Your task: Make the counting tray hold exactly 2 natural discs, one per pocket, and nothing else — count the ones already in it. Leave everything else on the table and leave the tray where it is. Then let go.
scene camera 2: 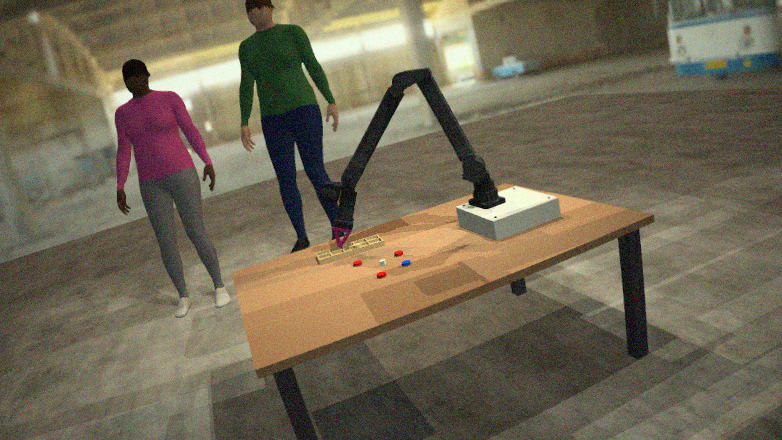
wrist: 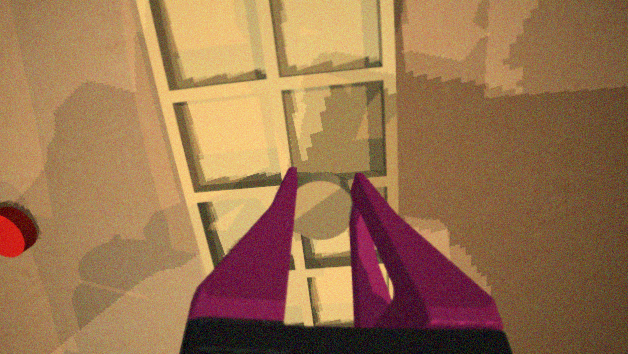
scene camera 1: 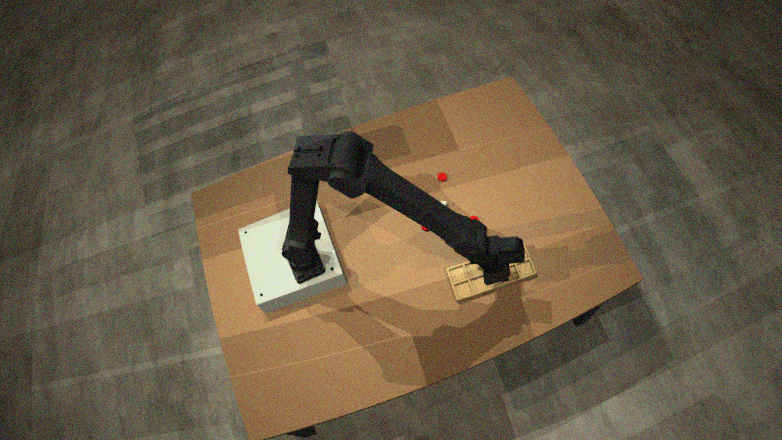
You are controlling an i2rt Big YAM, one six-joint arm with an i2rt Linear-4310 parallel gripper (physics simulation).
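Note:
My gripper (scene camera 2: 341, 245) (wrist: 324, 180) has magenta fingers and is shut on a natural, pale wooden disc (wrist: 322, 210). It holds the disc low over the middle of the counting tray (scene camera 1: 464, 298) (scene camera 2: 318, 260) (wrist: 392, 125), above the dividers in the wrist view. The tray is pale wood with two rows of square pockets. A faint pale shape shows in the left-row pocket beside the left finger; the finger partly hides it, and I cannot tell for sure that it is a disc. In scene camera 1 the arm hides the fingers and part of the tray.
Red discs (scene camera 1: 442, 176) (scene camera 2: 381, 274) (wrist: 10, 240) lie on the table beside the tray, with a small white cube (scene camera 1: 443, 203) (scene camera 2: 382, 262) and a blue disc (scene camera 2: 405, 263). The arm's white base box (scene camera 1: 273, 262) (scene camera 2: 519, 213) stands at the table's other end.

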